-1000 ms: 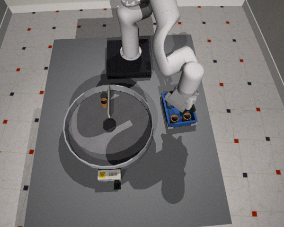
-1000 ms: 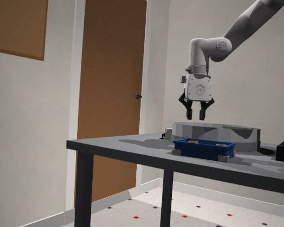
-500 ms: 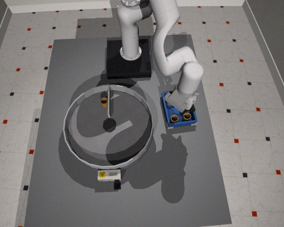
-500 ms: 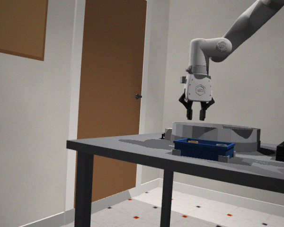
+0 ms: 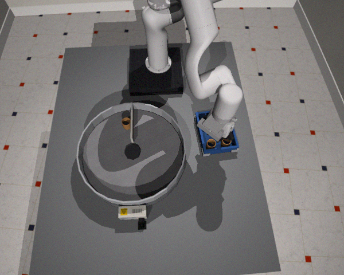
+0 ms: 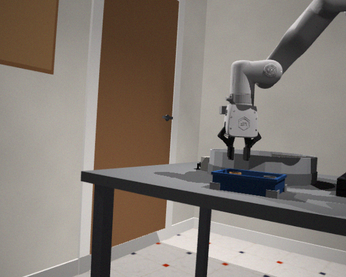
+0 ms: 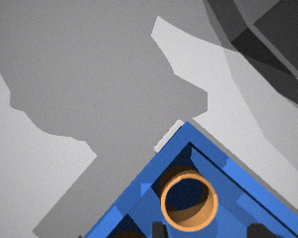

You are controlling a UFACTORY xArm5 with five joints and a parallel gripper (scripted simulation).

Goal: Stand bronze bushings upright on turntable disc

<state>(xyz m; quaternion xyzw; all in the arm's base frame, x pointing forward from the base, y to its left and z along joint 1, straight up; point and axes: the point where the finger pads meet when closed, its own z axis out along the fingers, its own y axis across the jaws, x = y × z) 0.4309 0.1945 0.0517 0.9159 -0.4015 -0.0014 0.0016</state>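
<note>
Now: the blue crate 8 cm below my hand, 5 cm behind it and 2 cm to the left of it. Round my hand: turntable disc (33 cm to the right, 5 cm below, 3 cm ahead).
</note>
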